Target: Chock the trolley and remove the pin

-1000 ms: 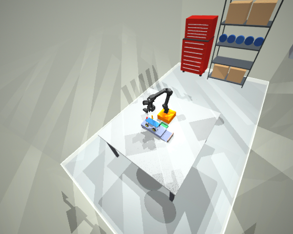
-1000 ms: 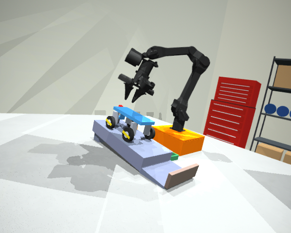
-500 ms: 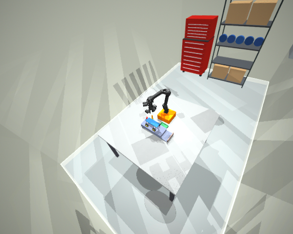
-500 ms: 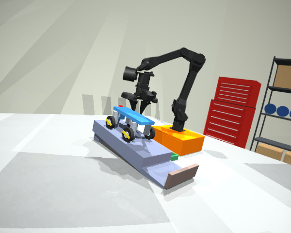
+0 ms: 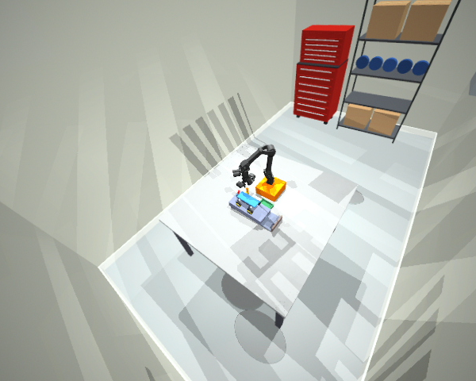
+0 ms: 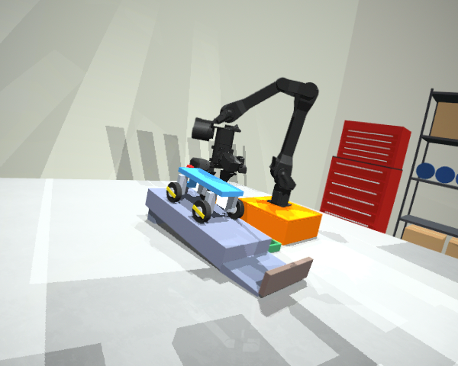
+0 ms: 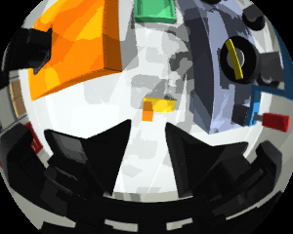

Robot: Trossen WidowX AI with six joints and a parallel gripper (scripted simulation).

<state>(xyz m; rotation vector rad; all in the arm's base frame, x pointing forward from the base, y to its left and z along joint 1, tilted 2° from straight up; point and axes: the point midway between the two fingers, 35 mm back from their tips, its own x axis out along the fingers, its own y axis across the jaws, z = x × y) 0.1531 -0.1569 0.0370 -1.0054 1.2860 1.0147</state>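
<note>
Now: the yellow chock 60 mm below my gripper tip and 20 mm ahead of it. Round my gripper tip: grey-blue ramp: 170 mm ahead, 130 mm to the left, 40 mm below; then stop pin: 140 mm ahead, 50 mm above, 10 mm to the left; then trolley: 170 mm ahead, 120 mm to the left, 30 mm above.
</note>
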